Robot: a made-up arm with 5 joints. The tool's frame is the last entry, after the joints.
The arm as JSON. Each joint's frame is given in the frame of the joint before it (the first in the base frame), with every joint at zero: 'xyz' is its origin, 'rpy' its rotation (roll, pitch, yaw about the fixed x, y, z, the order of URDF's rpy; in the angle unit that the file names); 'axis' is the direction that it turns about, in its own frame. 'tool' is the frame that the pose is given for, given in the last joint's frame.
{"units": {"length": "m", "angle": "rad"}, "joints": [
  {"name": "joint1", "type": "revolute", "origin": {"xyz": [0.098, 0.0, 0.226], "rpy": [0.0, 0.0, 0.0]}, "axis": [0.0, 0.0, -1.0]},
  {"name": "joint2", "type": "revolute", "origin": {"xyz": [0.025, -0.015, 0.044], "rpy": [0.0, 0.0, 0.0]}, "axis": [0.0, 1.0, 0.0]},
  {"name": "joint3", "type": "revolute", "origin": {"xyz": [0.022, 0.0, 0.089], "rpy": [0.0, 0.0, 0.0]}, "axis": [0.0, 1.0, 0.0]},
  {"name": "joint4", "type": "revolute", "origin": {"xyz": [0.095, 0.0, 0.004], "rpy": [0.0, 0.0, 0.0]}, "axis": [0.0, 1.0, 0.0]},
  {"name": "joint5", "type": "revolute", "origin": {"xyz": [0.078, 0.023, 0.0], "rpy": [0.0, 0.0, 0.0]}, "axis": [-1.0, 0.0, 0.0]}
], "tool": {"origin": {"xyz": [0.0, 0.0, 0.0], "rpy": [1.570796, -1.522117, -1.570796]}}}
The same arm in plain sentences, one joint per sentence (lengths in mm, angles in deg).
The arm has five revolute joints in a row. What follows holds with every joint at zero, and every direction is one of the base frame's. The first joint is mounted 98 mm along +x and 226 mm along +z from the base frame's origin and turns about -z. The second joint is mounted 25 mm along +x and 15 mm along -y and 44 mm along +z from the first joint and turns about +y. The third joint is mounted 22 mm along +x and 89 mm along +z from the second joint and turns about +y. The fourth joint is mounted 95 mm along +x and 4 mm along +z from the third joint and turns about +y. The fifth joint is mounted 78 mm along +x and 23 mm along +y from the fourth joint and turns about -x. The tool frame, which is the frame that the pose is given for, is mounted at the same point as the fifth joint; its axes are the base frame's turned by roll 90, pitch -87.21 and yaw -90 deg (as in URDF: about the fixed x, then y, then z).
